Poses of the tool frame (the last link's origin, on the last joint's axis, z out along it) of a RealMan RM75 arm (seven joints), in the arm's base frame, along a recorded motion.
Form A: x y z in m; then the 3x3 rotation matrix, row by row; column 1 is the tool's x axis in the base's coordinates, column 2 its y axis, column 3 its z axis. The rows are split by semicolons.
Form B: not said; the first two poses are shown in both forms.
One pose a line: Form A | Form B
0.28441 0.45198 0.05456; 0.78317 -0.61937 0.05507; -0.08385 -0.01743 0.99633; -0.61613 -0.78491 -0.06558 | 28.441 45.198 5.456; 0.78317 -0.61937 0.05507; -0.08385 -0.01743 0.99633; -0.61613 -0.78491 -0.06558
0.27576 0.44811 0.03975; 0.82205 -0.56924 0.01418; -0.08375 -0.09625 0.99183; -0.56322 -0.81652 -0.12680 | 27.576 44.811 3.975; 0.82205 -0.56924 0.01418; -0.08375 -0.09625 0.99183; -0.56322 -0.81652 -0.12680
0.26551 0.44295 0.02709; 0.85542 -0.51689 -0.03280; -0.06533 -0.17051 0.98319; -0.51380 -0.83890 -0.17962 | 26.551 44.295 2.709; 0.85542 -0.51689 -0.03280; -0.06533 -0.17051 0.98319; -0.51380 -0.83890 -0.17962
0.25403 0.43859 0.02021; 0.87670 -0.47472 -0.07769; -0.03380 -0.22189 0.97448; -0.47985 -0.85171 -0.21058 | 25.403 43.859 2.021; 0.87670 -0.47472 -0.07769; -0.03380 -0.22189 0.97448; -0.47985 -0.85171 -0.21058
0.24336 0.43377 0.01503; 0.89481 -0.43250 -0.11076; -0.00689 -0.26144 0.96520; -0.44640 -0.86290 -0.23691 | 24.336 43.377 1.503; 0.89481 -0.43250 -0.11076; -0.00689 -0.26144 0.96520; -0.44640 -0.86290 -0.23691
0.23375 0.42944 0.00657; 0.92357 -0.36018 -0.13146; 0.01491 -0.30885 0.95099; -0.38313 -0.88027 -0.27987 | 23.375 42.944 0.657; 0.92357 -0.36018 -0.13146; 0.01491 -0.30885 0.95099; -0.38313 -0.88027 -0.27987
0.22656 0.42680 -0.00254; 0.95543 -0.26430 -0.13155; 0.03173 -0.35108 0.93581; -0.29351 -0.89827 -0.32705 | 22.656 42.680 -0.254; 0.95543 -0.26430 -0.13155; 0.03173 -0.35108 0.93581; -0.29351 -0.89827 -0.32705
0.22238 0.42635 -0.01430; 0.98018 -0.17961 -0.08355; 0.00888 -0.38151 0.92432; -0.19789 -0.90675 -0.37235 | 22.238 42.635 -1.430; 0.98018 -0.17961 -0.08355; 0.00888 -0.38151 0.92432; -0.19789 -0.90675 -0.37235
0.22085 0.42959 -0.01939; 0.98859 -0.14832 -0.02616; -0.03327 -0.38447 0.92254; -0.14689 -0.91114 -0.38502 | 22.085 42.959 -1.939; 0.98859 -0.14832 -0.02616; -0.03327 -0.38447 0.92254; -0.14689 -0.91114 -0.38502
